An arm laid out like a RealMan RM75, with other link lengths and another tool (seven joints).
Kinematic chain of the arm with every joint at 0, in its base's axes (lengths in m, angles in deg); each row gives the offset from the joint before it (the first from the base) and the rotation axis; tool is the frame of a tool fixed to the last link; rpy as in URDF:
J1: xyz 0 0 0.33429 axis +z
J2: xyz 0 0 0 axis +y
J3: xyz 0 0 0.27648 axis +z
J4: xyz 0 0 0 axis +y
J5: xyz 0 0 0.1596 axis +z
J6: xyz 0 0 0 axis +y
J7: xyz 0 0 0.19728 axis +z
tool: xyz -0.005 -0.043 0.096 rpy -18.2 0 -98.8
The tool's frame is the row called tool.
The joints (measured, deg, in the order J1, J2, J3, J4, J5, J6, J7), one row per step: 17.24, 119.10, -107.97, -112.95, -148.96, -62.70, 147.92; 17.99, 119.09, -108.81, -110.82, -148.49, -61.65, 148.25; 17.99, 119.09, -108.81, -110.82, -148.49, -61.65, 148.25; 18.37, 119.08, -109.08, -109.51, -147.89, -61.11, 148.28; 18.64, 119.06, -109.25, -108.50, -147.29, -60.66, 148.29; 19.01, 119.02, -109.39, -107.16, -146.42, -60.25, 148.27; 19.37, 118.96, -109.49, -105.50, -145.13, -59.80, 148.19; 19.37, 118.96, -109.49, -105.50, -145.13, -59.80, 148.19; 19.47, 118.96, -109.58, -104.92, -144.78, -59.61, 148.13; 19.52, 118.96, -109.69, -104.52, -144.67, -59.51, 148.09; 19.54, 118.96, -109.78, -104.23, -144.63, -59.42, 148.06; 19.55, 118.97, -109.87, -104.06, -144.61, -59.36, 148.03; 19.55, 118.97, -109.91, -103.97, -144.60, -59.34, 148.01; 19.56, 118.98, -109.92, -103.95, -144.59, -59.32, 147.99; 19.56, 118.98, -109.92, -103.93, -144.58, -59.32, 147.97; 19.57, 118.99, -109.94, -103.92, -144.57, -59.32, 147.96
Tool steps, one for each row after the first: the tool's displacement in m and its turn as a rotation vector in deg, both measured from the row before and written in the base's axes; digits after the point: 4 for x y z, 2 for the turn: 0.0020, -0.0004, -0.0090, -1.13, 0.04, -0.48; 0.0000, 0.0000, 0.0000, 0.00, 0.00, 0.00; 0.0018, -0.0004, -0.0051, -0.75, 0.13, -0.43; 0.0012, -0.0005, -0.0039, -0.61, 0.21, -0.38; 0.0024, -0.0009, -0.0051, -0.88, 0.19, -0.60; 0.0035, -0.0017, -0.0063, -1.18, 0.34, -0.91; 0.0000, 0.0000, 0.0000, 0.00, 0.00, 0.00; 0.0013, -0.0006, -0.0022, -0.37, 0.06, -0.27; 0.0014, -0.0004, -0.0016, -0.22, -0.09, -0.17; 0.0012, -0.0002, -0.0011, -0.13, -0.09, -0.12; 0.0006, -0.0003, -0.0008, -0.10, -0.06, -0.04; 0.0004, -0.0002, -0.0004, -0.05, -0.04, -0.03; -0.0001, 0.0000, -0.0001, -0.01, 0.01, 0.02; 0.0001, 0.0000, -0.0001, -0.01, -0.01, 0.00; -0.0001, -0.0001, -0.0002, -0.03, 0.00, 0.02
